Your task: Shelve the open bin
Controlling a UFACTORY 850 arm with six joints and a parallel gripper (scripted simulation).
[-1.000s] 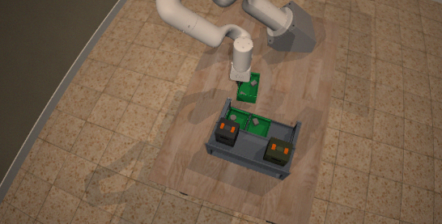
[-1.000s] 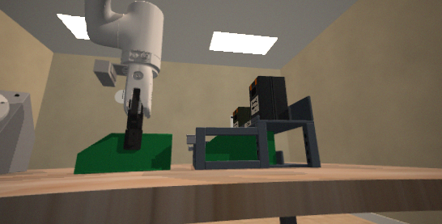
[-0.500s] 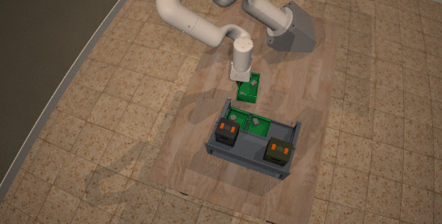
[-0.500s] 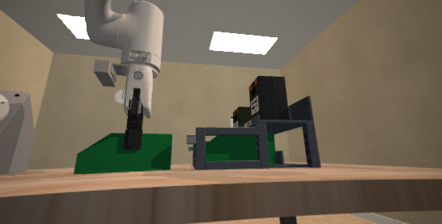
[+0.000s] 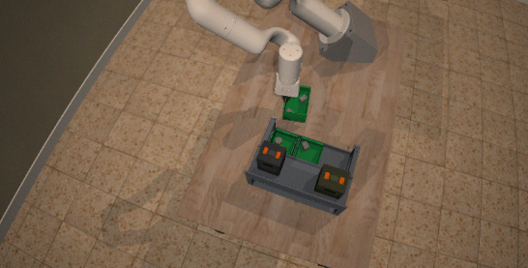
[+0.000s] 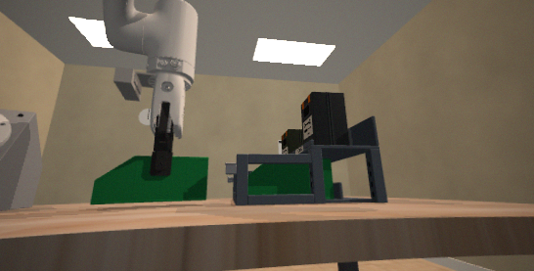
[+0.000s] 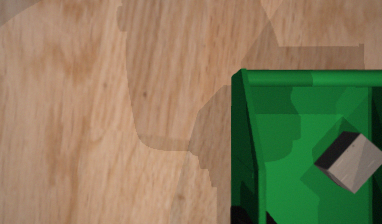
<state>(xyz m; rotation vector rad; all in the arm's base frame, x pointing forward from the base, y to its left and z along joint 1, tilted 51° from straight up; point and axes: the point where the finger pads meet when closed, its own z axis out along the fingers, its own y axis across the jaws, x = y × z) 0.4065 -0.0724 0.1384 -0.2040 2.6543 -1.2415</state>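
Right now the green bin is 1 cm behind my hand, 5 cm to the left of it and 2 cm below it. From my hand the other things lie so: olive box (36 cm ahead, 24 cm to the left, 8 cm above); grey shelf (27 cm ahead, 13 cm to the left); black box (32 cm ahead, 1 cm to the left, 9 cm above).
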